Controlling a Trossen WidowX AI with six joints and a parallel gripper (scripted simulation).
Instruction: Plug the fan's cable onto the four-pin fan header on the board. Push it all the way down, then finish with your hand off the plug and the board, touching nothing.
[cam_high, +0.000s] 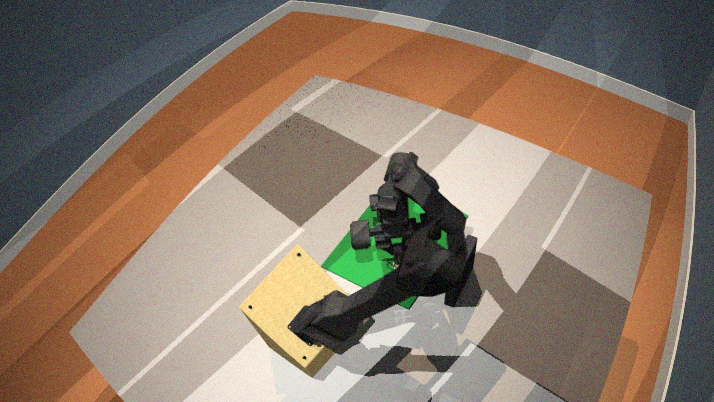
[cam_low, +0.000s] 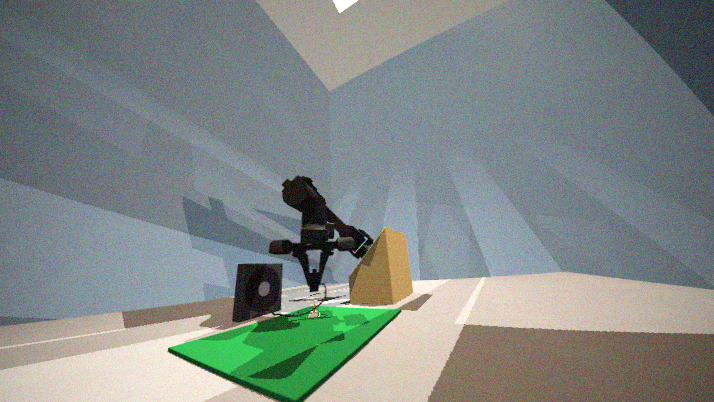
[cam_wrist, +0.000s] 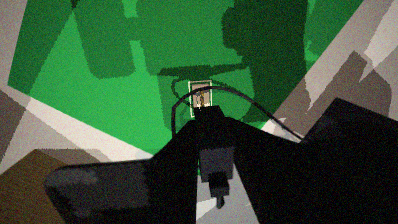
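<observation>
My gripper tip is now 1 cm below the fan plug and 1 cm past it. From my gripper tip the other things lie so: black fan (14 cm to the right, 3 cm ahead); then four-pin header (6 cm below); then green board (8 cm below, 7 cm ahead, 5 cm to the left).
</observation>
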